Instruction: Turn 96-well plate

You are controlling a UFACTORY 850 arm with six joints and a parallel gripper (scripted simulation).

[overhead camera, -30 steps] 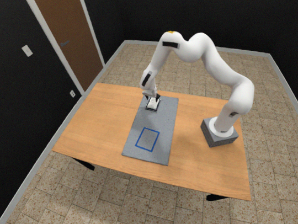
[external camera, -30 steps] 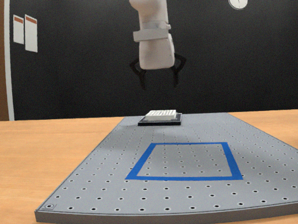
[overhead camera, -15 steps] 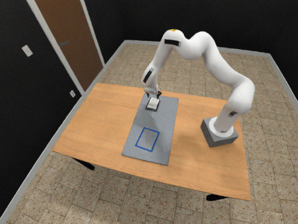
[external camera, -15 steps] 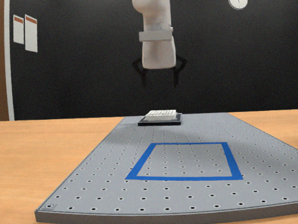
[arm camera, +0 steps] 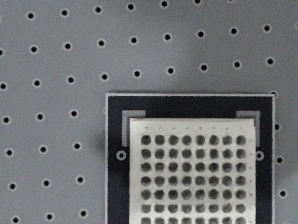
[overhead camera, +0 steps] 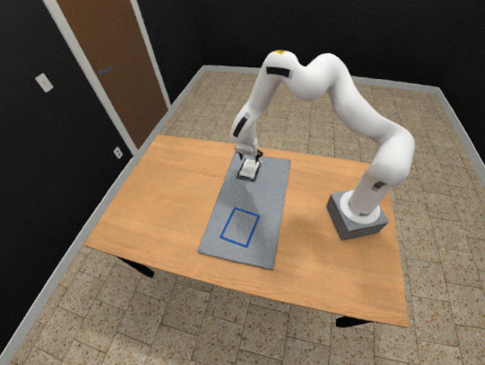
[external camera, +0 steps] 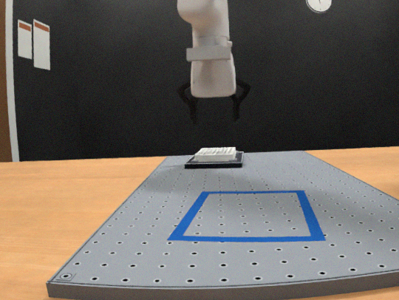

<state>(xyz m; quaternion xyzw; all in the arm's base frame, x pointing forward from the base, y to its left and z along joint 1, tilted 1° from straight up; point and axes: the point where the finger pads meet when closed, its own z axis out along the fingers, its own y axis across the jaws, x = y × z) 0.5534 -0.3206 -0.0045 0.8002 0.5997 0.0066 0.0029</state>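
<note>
Right now my hand is 80 mm above the white 96-well plate. Round my hand: plate nest N1 (90 mm below).
</note>
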